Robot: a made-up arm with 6 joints.
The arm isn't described. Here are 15 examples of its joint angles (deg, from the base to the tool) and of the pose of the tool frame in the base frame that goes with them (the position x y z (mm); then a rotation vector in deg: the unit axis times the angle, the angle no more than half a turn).
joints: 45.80 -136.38 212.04 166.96 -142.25 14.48
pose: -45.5 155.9 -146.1 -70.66 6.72 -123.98
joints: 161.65 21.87 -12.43 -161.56 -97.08 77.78
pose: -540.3 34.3 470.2 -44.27 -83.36 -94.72
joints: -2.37 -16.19 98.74 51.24 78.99 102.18
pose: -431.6 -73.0 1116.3 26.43 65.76 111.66
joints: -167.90 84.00 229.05 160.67 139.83 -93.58
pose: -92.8 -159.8 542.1 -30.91 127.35 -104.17
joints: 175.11 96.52 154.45 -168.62 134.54 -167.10
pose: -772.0 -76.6 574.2 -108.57 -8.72 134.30
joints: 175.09 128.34 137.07 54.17 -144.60 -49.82
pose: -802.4 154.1 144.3 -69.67 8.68 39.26
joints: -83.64 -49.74 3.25 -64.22 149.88 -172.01
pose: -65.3 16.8 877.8 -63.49 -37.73 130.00
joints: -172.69 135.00 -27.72 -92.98 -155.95 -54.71
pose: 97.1 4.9 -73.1 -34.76 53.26 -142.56
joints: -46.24 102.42 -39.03 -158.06 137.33 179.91
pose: 183.7 2.6 -59.5 -9.70 -85.14 -38.34
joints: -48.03 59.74 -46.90 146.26 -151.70 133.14
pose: 353.1 -212.3 96.8 -0.73 -57.34 -51.34
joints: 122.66 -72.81 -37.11 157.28 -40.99 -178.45
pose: -22.1 -213.3 729.2 90.91 -18.71 97.58
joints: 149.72 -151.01 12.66 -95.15 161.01 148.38
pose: 532.5 -326.0 93.0 42.63 116.00 70.01
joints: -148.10 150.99 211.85 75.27 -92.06 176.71
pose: -305.6 -146.8 280.3 60.05 148.02 27.93
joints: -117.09 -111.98 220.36 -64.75 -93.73 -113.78
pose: 13.0 161.3 -230.2 -120.88 23.47 15.54
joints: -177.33 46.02 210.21 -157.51 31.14 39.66
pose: 41.8 -132.2 805.6 -59.13 -47.94 -11.11
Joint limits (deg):
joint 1: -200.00..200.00
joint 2: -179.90..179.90
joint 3: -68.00..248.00
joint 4: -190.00..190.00
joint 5: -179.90..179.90
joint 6: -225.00..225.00
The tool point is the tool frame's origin. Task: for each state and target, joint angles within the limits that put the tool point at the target. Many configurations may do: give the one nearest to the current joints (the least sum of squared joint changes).
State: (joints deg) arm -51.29 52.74 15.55 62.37 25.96 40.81
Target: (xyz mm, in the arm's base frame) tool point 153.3 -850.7 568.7
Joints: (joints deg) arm -75.34 53.13 34.52 62.46 25.96 40.81
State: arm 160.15 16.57 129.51 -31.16 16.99 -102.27
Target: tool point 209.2 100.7 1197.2
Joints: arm 173.32 -3.20 118.85 -30.94 16.99 -102.27
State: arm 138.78 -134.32 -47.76 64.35 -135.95 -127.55
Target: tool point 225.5 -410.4 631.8
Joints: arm 113.82 -101.57 -33.60 73.77 -135.95 -127.55
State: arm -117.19 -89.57 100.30 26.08 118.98 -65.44
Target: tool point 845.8 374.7 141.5
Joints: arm -163.84 -86.30 106.73 30.87 118.98 -65.44
